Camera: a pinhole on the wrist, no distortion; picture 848 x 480 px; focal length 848.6 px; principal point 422.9 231.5 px. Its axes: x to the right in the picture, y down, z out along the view. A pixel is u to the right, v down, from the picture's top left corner.
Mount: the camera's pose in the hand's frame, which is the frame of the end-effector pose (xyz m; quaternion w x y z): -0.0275 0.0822 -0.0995 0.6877 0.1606 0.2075 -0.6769
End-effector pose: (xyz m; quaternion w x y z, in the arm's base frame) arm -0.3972 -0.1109 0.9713 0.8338 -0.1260 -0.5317 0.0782
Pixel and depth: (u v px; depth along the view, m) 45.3 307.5 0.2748
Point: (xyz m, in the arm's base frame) -0.5692 -0.0330 1.0499
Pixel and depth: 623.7 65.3 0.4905
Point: -0.6818 -0.3560 1.0805
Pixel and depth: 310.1 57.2 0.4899
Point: -0.7654 -0.1956 1.0676
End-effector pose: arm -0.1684 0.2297 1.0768 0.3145 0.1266 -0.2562 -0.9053
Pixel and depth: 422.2 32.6 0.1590
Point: -0.1418 0.2783 1.1146
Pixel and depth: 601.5 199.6 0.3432
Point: -0.2951 0.4050 1.1295
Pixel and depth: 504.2 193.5 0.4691
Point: -0.3635 0.4786 1.2105
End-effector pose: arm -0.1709 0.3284 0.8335 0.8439 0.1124 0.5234 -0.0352
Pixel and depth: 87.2 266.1 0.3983
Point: 0.1218 0.2749 0.9595
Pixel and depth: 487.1 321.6 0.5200
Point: 0.1052 0.0531 0.8843
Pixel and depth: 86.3 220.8 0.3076
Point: 0.0294 0.3086 0.9447
